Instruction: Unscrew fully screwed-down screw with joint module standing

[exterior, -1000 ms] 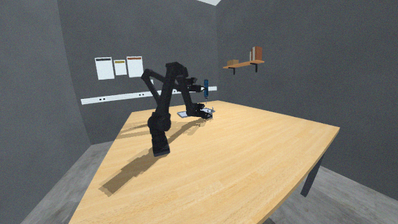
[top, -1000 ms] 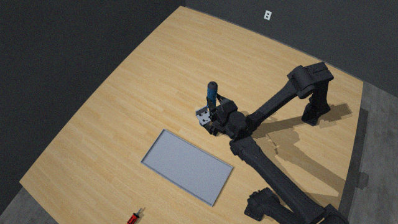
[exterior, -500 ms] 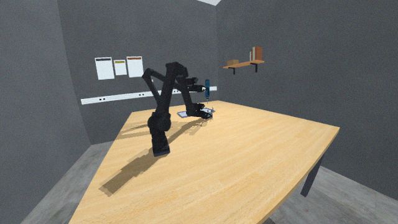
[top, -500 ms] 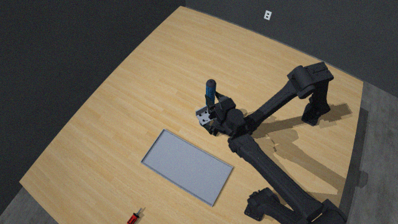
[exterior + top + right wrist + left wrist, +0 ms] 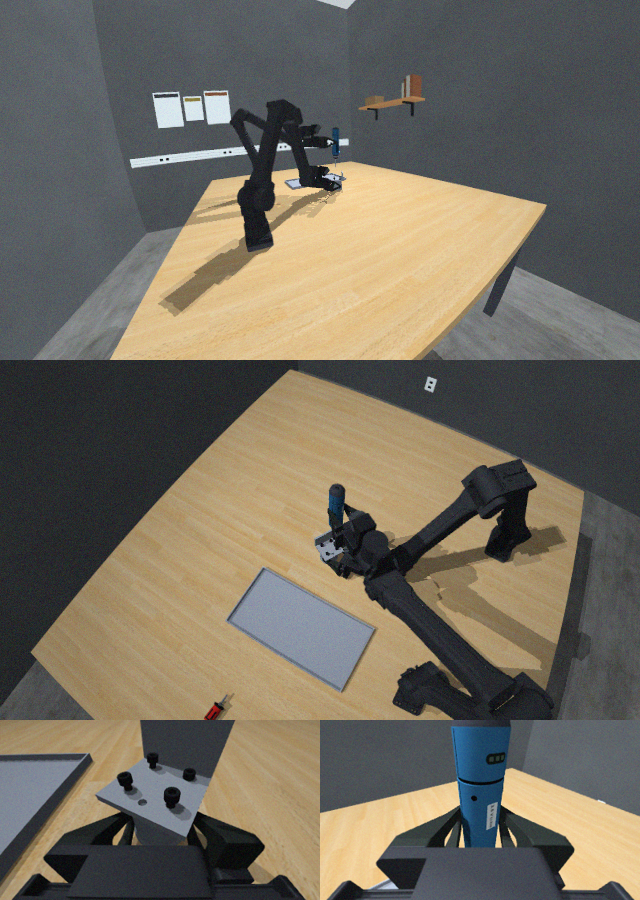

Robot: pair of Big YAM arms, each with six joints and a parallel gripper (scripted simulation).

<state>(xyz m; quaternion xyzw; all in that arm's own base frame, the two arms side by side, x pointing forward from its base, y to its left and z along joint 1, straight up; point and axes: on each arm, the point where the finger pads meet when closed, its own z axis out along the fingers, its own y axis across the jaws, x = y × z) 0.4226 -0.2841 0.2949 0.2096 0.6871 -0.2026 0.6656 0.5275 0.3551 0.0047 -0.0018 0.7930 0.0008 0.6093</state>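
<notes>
Now: the joint module 10 mm above my right hand. From my right hand the other things lie so: grey bracket (50 mm above); grey tray (80 mm behind, 250 mm to the left, 20 mm below).
</notes>
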